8 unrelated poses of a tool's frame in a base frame.
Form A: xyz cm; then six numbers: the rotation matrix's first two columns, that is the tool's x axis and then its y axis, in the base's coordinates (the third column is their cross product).
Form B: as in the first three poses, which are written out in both.
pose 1, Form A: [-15.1 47.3 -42.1 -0.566 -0.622 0.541 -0.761 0.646 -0.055]
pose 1, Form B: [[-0.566 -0.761 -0.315 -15.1], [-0.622 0.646 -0.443 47.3], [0.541 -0.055 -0.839 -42.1], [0 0 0 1]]
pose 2, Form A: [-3.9 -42.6 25.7 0.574 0.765 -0.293 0.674 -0.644 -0.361]
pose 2, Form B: [[0.574 0.674 -0.465 -3.9], [0.765 -0.644 0.010 -42.6], [-0.293 -0.361 -0.885 25.7], [0 0 0 1]]
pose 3, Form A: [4.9 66.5 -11.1 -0.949 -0.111 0.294 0.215 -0.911 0.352]
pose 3, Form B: [[-0.949 0.215 0.229 4.9], [-0.111 -0.911 0.397 66.5], [0.294 0.352 0.888 -11.1], [0 0 0 1]]
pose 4, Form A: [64.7 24.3 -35.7 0.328 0.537 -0.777 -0.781 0.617 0.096]
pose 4, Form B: [[0.328 -0.781 0.531 64.7], [0.537 0.617 0.575 24.3], [-0.777 0.096 0.622 -35.7], [0 0 0 1]]
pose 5, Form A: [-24.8 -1.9 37.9 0.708 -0.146 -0.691 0.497 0.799 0.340]
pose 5, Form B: [[0.708 0.497 0.502 -24.8], [-0.146 0.799 -0.584 -1.9], [-0.691 0.340 0.638 37.9], [0 0 0 1]]
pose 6, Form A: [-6.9 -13.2 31.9 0.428 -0.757 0.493 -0.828 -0.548 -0.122]
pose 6, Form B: [[0.428 -0.828 0.363 -6.9], [-0.757 -0.548 -0.356 -13.2], [0.493 -0.122 -0.861 31.9], [0 0 0 1]]
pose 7, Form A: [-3.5 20.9 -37.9 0.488 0.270 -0.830 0.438 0.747 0.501]
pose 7, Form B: [[0.488 0.438 0.755 -3.5], [0.270 0.747 -0.608 20.9], [-0.830 0.501 0.246 -37.9], [0 0 0 1]]
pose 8, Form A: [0.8 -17.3 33.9 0.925 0.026 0.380 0.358 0.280 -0.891]
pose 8, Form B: [[0.925 0.358 -0.130 0.8], [0.026 0.280 0.960 -17.3], [0.380 -0.891 0.250 33.9], [0 0 0 1]]
